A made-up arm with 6 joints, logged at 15 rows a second.
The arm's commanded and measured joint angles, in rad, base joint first. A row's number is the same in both.
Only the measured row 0 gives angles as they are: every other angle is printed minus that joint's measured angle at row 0.
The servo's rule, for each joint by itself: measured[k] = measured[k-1] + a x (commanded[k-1-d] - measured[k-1]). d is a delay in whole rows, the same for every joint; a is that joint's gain. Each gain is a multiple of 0.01, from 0.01 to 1. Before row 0 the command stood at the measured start. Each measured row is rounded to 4 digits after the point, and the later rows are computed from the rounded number. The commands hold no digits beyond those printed.
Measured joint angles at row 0:
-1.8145 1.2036 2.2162 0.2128 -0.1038 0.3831
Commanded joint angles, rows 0 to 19:
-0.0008 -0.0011 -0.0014 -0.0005 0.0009 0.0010
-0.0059 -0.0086 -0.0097 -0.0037 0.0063 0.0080
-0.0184 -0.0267 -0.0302 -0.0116 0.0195 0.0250
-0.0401 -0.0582 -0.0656 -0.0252 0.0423 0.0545
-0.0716 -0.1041 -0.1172 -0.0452 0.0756 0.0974
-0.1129 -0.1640 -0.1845 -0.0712 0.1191 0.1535
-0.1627 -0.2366 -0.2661 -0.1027 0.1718 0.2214
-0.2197 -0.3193 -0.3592 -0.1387 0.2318 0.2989
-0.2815 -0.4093 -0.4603 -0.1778 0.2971 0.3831
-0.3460 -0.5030 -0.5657 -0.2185 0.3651 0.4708
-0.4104 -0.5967 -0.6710 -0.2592 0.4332 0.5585
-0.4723 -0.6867 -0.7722 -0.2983 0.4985 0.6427
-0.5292 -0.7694 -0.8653 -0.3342 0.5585 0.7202
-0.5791 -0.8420 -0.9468 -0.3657 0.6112 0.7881
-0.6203 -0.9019 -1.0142 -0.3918 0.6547 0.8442
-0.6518 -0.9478 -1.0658 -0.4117 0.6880 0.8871
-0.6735 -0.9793 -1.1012 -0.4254 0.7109 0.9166
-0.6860 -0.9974 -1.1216 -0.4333 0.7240 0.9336
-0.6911 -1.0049 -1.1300 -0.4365 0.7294 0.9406
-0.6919 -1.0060 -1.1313 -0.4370 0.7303 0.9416
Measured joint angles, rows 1 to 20:
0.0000 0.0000 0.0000 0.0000 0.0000 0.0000
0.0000 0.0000 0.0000 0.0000 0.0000 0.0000
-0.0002 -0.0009 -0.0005 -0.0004 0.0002 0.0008
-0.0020 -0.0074 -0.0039 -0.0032 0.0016 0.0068
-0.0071 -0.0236 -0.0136 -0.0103 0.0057 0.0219
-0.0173 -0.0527 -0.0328 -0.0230 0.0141 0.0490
-0.0341 -0.0959 -0.0640 -0.0419 0.0282 0.0892
-0.0585 -0.1531 -0.1086 -0.0668 0.0491 0.1426
-0.0908 -0.2232 -0.1669 -0.0973 0.0773 0.2080
-0.1308 -0.3039 -0.2381 -0.1325 0.1128 0.2834
-0.1775 -0.3924 -0.3203 -0.1710 0.1552 0.3662
-0.2297 -0.4853 -0.4111 -0.2114 0.2035 0.4530
-0.2857 -0.5789 -0.5073 -0.2520 0.2563 0.5406
-0.3435 -0.6695 -0.6053 -0.2914 0.3120 0.6253
-0.4011 -0.7534 -0.7015 -0.3278 0.3687 0.7041
-0.4563 -0.8278 -0.7923 -0.3600 0.4245 0.7738
-0.5071 -0.8900 -0.8744 -0.3870 0.4774 0.8322
-0.5520 -0.9386 -0.9452 -0.4080 0.5258 0.8778
-0.5897 -0.9728 -1.0029 -0.4228 0.5684 0.9100
-0.6196 -0.9935 -1.0468 -0.4317 0.6042 0.9296
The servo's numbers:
d 2
a 0.31 0.84 0.37 0.85 0.23 0.83

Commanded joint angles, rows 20 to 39:
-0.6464 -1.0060 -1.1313 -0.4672 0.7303 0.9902
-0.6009 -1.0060 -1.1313 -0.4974 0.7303 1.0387
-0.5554 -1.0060 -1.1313 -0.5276 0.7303 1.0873
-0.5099 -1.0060 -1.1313 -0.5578 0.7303 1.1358
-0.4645 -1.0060 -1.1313 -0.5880 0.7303 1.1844
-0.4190 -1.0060 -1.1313 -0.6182 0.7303 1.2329
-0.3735 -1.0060 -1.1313 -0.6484 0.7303 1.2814
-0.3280 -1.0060 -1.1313 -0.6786 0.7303 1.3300
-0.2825 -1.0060 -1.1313 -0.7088 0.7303 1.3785
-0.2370 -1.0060 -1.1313 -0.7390 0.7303 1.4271
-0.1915 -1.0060 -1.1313 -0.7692 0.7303 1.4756
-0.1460 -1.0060 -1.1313 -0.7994 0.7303 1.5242
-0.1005 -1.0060 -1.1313 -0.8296 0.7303 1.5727
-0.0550 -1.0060 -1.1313 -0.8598 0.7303 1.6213
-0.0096 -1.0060 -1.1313 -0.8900 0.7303 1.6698
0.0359 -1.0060 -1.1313 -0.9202 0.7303 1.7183
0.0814 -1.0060 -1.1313 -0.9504 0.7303 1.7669
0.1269 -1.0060 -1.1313 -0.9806 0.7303 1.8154
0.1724 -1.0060 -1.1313 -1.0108 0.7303 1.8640
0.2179 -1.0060 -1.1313 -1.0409 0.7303 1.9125
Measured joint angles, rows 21 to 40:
-0.6418 -1.0031 -1.0776 -0.4358 0.6330 0.9387
-0.6573 -1.0055 -1.0975 -0.4368 0.6554 0.9411
-0.6539 -1.0059 -1.1100 -0.4626 0.6726 0.9819
-0.6375 -1.0060 -1.1179 -0.4922 0.6859 1.0290
-0.6120 -1.0060 -1.1229 -0.5223 0.6961 1.0774
-0.5803 -1.0060 -1.1260 -0.5525 0.7040 1.1259
-0.5444 -1.0060 -1.1280 -0.5827 0.7100 1.1745
-0.5055 -1.0060 -1.1292 -0.6129 0.7147 1.2230
-0.4646 -1.0060 -1.1300 -0.6431 0.7183 1.2715
-0.4223 -1.0060 -1.1305 -0.6733 0.7211 1.3201
-0.3790 -1.0060 -1.1308 -0.7035 0.7232 1.3686
-0.3350 -1.0060 -1.1310 -0.7337 0.7248 1.4172
-0.2905 -1.0060 -1.1311 -0.7639 0.7261 1.4657
-0.2457 -1.0060 -1.1312 -0.7941 0.7271 1.5143
-0.2007 -1.0060 -1.1312 -0.8243 0.7278 1.5628
-0.1555 -1.0060 -1.1312 -0.8545 0.7284 1.6114
-0.1103 -1.0060 -1.1312 -0.8847 0.7288 1.6599
-0.0650 -1.0060 -1.1312 -0.9149 0.7291 1.7084
-0.0196 -1.0060 -1.1312 -0.9451 0.7294 1.7570
0.0258 -1.0060 -1.1312 -0.9753 0.7296 1.8055

